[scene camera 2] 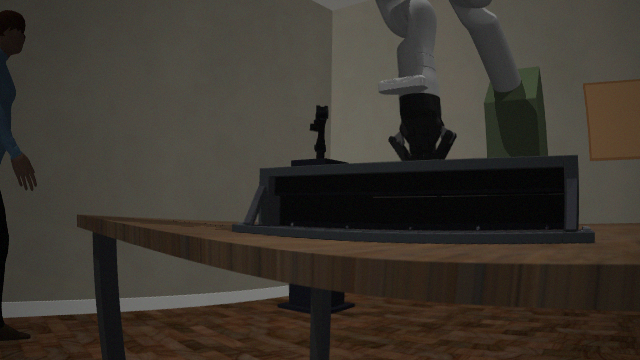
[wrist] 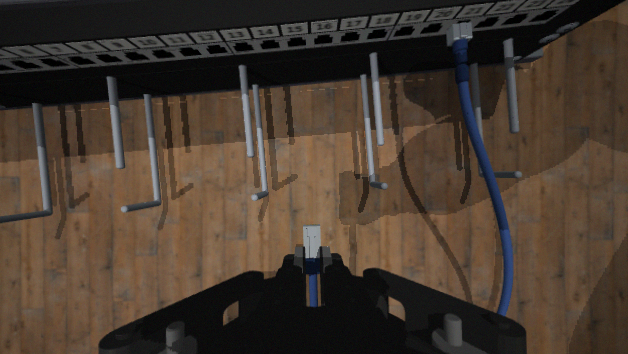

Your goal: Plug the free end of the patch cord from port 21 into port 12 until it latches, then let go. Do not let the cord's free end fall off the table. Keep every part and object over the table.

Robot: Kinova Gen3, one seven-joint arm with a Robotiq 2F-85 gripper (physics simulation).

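Seen in the pictures: gripper, between the fingertips: (wrist: 312,260); arm's base, origin of its link: (scene camera 2: 506,82).
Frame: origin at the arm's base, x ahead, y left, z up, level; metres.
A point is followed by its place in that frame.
Observation:
The blue patch cord (wrist: 504,235) @[x 0.420, y -0.237, z -0.320 m] has one plug (wrist: 459,33) @[x 0.556, y -0.203, z -0.300 m] seated in port 21. My gripper (wrist: 312,260) @[x 0.416, y -0.098, z -0.309 m] (scene camera 2: 424,154) is shut on the cord's free plug (wrist: 311,240) @[x 0.431, y -0.099, z -0.304 m], whose clear tip points toward the panel in the wrist view. Port 12 (wrist: 217,49) @[x 0.564, y -0.046, z -0.307 m] is an open dark socket in the row, up and to the left of the held plug, which is well apart from the panel. In scene camera 2 the gripper points down behind the rack frame (scene camera 2: 420,163) @[x 0.593, y -0.030, z -0.285 m]; its fingertips and the plug are hidden there. The cord's middle stretch runs out of sight under the gripper.
Several grey cable hooks and rods stick out below the port row, including one bent hook (wrist: 261,150) @[x 0.501, y -0.057, z -0.364 m] between the held plug and port 12's side and another (wrist: 369,135) @[x 0.506, y -0.157, z -0.364 m] to the right. The wooden table (scene camera 2: 320,257) @[x 0.802, y -0.029, z -0.385 m] (wrist: 200,300) lies beneath. A green box (scene camera 2: 542,120) @[x 0.013, y 0.098, z -0.113 m] stands behind.

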